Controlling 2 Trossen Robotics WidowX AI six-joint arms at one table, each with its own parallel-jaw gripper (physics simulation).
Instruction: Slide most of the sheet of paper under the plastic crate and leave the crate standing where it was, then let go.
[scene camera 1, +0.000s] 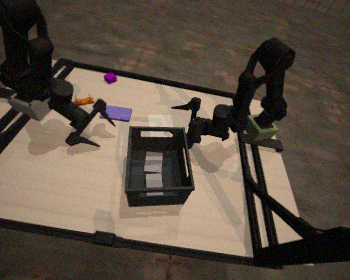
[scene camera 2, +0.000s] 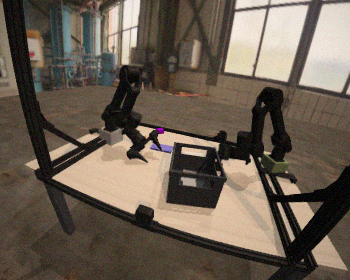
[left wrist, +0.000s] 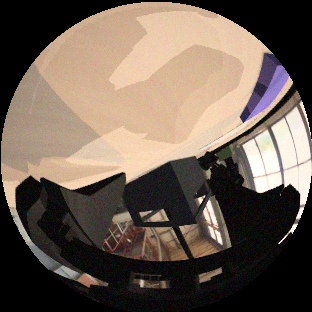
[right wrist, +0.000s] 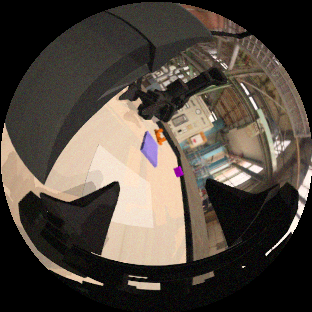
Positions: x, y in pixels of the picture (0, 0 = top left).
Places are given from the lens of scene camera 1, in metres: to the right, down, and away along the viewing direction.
my left gripper (scene camera 1: 107, 136): -0.24, -0.01, 0.64
my right gripper (scene camera 1: 170, 119): -0.02, -0.08, 0.67
black plastic crate (scene camera 1: 177, 187): 0.01, 0.12, 0.45
